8 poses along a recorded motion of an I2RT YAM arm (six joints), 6.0 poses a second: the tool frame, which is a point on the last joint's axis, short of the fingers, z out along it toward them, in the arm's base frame.
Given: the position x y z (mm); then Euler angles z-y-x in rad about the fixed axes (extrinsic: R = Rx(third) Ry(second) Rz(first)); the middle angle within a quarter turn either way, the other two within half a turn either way.
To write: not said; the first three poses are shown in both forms.
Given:
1: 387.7, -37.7, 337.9, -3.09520, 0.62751, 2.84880
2: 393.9, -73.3, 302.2, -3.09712, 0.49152, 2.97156
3: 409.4, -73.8, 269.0, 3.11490, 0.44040, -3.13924
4: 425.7, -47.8, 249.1, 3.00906, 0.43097, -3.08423
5: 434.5, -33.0, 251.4, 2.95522, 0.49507, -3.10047
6: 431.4, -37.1, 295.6, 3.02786, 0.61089, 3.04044
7: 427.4, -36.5, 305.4, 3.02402, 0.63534, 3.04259
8: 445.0, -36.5, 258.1, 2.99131, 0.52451, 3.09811
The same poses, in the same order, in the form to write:
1:
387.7, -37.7, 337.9
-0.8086, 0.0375, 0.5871
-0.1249, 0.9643, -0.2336
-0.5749, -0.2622, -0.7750

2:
393.9, -73.3, 302.2
-0.8807, 0.0392, 0.4720
-0.0360, 0.9882, -0.1492
-0.4722, -0.1484, -0.8689

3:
409.4, -73.8, 269.0
-0.9043, -0.0241, 0.4263
-0.0257, 0.9997, 0.0021
-0.4262, -0.0090, -0.9046

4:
425.7, -47.8, 249.1
-0.9006, -0.1201, 0.4178
-0.1082, 0.9928, 0.0521
-0.4210, 0.0017, -0.9071

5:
434.5, -33.0, 251.4
-0.8647, -0.1630, 0.4751
-0.1659, 0.9855, 0.0362
-0.4741, -0.0476, -0.8792

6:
431.4, -37.1, 295.6
-0.8138, -0.0930, 0.5736
-0.1705, 0.9819, -0.0827
-0.5555, -0.1651, -0.8150

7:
427.4, -36.5, 305.4
-0.7993, -0.0944, 0.5935
-0.1750, 0.9814, -0.0796
-0.5749, -0.1674, -0.8009

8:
445.0, -36.5, 258.1
-0.8558, -0.1296, 0.5008
-0.1711, 0.9845, -0.0376
-0.4882, -0.1179, -0.8648

